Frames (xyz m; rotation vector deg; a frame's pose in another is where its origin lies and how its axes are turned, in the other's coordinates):
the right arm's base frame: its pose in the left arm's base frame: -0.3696 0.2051 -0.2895 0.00 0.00 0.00
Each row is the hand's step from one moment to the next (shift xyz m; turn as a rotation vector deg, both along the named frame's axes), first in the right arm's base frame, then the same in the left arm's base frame.
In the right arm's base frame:
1: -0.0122 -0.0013 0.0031 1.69 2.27 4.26
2: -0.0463 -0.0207 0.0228 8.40 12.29 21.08
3: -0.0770 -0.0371 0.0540 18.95 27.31 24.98
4: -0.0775 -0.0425 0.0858 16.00 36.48 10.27
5: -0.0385 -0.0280 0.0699 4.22 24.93 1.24
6: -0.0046 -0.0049 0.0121 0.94 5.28 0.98
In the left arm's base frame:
1: -0.0122 -0.0013 0.0031 1.69 2.27 4.26
2: -0.0463 -0.0207 0.0228 8.40 12.29 21.08
3: -0.0770 -0.0371 0.0540 18.95 27.31 24.98
4: -0.0775 -0.0425 0.0858 16.00 36.48 10.27
5: -0.0385 -0.0280 0.0699 4.22 24.93 1.24
6: -0.0046 -0.0049 0.0121 0.94 5.28 0.98

